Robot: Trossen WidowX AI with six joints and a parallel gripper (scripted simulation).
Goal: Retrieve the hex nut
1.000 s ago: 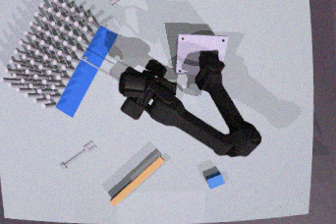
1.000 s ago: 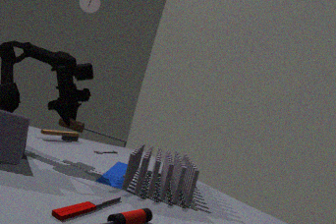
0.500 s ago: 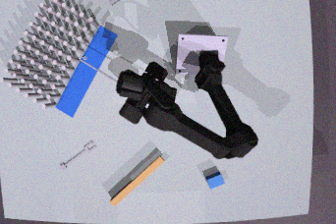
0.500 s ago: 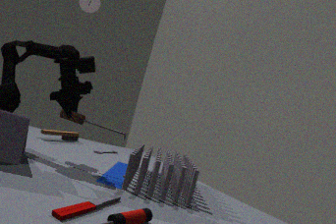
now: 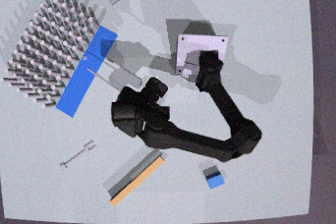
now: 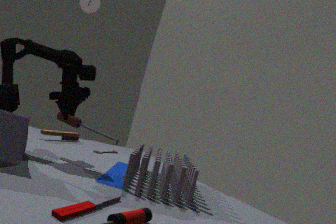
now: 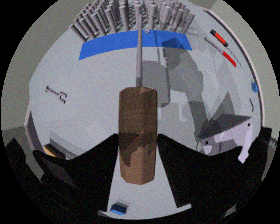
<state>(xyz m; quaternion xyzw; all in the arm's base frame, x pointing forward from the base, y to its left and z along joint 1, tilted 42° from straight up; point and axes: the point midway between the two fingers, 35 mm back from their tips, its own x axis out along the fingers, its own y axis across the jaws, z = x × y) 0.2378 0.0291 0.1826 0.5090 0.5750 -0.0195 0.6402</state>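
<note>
Right now my gripper tip is 80 mm short of the brown-handled hook tool, 70 mm to the left of it and 10 mm above it. Round my gripper tip: wrench: 270 mm ahead, 200 mm to the left, 130 mm below; then blue taped strip: 200 mm ahead, 130 mm to the right, 140 mm below; then hex nut: 200 mm ahead, 180 mm to the right, 130 mm below.
</note>
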